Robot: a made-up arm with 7 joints.
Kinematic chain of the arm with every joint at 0, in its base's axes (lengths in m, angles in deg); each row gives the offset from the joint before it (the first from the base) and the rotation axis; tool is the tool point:
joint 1: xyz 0 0 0 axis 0 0.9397 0.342
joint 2: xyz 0 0 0 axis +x
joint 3: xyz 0 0 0 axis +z
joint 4: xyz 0.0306 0 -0.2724 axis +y
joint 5: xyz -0.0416 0 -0.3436 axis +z
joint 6: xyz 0 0 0 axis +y
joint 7: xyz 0 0 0 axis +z
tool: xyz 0 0 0
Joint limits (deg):
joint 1: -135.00..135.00
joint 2: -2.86..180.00
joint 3: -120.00..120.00
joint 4: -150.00..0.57
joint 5: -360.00..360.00
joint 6: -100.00..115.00
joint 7: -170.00..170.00
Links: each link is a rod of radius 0.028 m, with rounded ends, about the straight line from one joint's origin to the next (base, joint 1, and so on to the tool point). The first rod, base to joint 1, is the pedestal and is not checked.
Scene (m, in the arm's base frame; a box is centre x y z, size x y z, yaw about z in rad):
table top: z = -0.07
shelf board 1: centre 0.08 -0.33 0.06 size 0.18 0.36 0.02 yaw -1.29
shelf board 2: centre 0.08 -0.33 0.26 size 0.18 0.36 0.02 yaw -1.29
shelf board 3: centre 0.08 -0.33 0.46 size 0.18 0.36 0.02 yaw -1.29
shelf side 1: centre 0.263 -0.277 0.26 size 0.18 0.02 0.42 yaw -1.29
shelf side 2: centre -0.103 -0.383 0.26 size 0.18 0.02 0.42 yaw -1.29
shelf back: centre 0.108 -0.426 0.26 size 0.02 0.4 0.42 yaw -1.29
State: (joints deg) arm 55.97 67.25 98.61 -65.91 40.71 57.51 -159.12
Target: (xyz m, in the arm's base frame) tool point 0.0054 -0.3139 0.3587
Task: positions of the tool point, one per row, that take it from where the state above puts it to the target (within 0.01 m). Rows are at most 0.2 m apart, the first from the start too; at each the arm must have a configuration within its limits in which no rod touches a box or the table.
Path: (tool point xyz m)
1: 0.0297 0.4544 0.2856
2: 0.0995 0.3435 0.3714
3: 0.1196 0.2030 0.4314
4: 0.0951 0.0542 0.4522
5: 0.0391 -0.0823 0.4273
6: -0.0305 -0.1894 0.3587
7: -0.0128 -0.2496 0.3659
8: 0.0054 -0.3139 0.3587

